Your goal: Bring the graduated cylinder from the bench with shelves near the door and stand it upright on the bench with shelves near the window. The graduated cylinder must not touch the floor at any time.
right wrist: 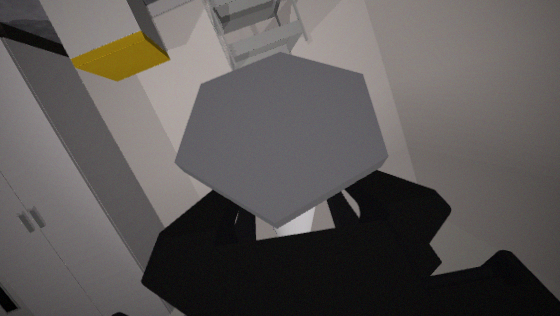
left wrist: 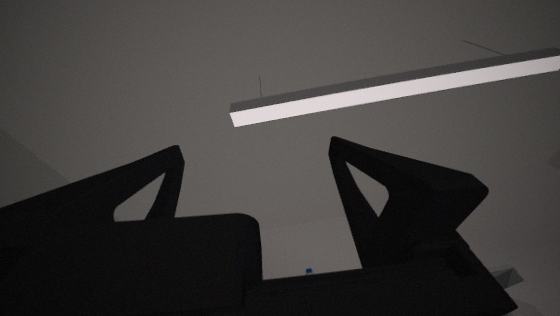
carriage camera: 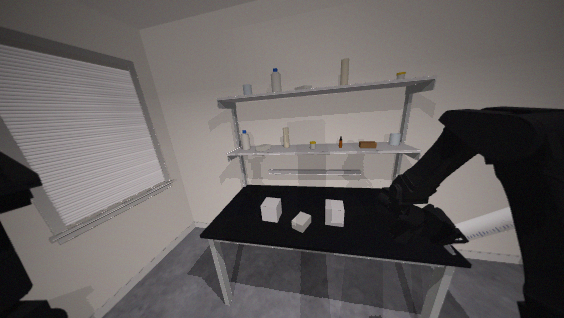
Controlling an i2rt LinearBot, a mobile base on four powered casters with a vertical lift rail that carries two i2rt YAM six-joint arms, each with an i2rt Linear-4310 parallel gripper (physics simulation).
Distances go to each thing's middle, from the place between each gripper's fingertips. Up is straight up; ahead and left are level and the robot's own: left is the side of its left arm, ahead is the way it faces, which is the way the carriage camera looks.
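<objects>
The graduated cylinder (carriage camera: pixel 499 221) is 2 cm behind my right hand, 7 cm to the right of it and 7 cm above it. Counted from my left hand, the cylinder is 90 cm to the right, 25 cm ahead and 34 cm below. By its middle, the graduated cylinder is nearer to my right hand than to my left hand.
</objects>
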